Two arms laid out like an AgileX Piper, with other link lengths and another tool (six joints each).
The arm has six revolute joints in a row. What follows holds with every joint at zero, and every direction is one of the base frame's.
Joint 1 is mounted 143.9 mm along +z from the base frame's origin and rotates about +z.
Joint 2 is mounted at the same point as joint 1 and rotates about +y.
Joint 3 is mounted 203.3 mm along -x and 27.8 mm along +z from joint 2 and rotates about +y.
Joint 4 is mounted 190.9 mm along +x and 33.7 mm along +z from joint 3 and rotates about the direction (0.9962, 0, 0.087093).
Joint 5 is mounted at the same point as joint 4 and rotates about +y.
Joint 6 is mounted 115.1 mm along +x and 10.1 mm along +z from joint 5 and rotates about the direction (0.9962, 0, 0.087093).
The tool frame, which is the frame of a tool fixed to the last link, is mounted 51.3 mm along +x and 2 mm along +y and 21.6 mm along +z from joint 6; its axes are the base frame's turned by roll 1.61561, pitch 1.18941 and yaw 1.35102 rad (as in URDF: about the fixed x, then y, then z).
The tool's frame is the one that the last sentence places.
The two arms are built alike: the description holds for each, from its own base.
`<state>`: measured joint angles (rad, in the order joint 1, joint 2, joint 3, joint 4, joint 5, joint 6); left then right.
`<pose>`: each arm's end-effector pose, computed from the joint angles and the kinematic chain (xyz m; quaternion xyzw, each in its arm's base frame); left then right.
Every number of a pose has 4 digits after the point. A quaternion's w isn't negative.
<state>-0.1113 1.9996 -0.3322 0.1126 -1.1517 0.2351 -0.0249 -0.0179 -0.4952 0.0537 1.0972 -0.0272</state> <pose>0.2801 -0.0515 0.0695 0.4102 0.7766 -0.0064 0.4781 0.1023 0.0075 0.2260 0.2247 0.8514 -0.0115 0.4738</pose>
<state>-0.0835 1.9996 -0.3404 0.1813 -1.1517 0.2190 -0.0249 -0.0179 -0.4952 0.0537 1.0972 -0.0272</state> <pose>0.2809 -0.0544 0.0710 0.4198 0.7683 -0.0196 0.4828 0.1023 0.0075 0.2260 0.2247 0.8514 -0.0115 0.4738</pose>
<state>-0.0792 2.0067 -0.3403 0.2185 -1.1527 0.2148 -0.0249 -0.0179 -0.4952 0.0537 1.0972 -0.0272</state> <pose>0.2789 -0.0588 0.0691 0.4308 0.7634 -0.0300 0.4804 0.1023 0.0075 0.2260 0.2247 0.8514 -0.0115 0.4738</pose>
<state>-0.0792 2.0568 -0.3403 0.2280 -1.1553 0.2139 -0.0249 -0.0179 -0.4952 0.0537 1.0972 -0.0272</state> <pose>0.2745 -0.0599 0.0555 0.4339 0.7727 -0.0417 0.4615 0.1023 0.0075 0.2260 0.2247 0.8514 -0.0115 0.4738</pose>
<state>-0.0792 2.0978 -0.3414 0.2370 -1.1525 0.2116 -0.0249 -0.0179 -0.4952 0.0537 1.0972 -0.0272</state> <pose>0.2703 -0.0609 0.0439 0.4363 0.7808 -0.0523 0.4442 0.1023 0.0075 0.2260 0.2247 0.8514 -0.0115 0.4738</pose>
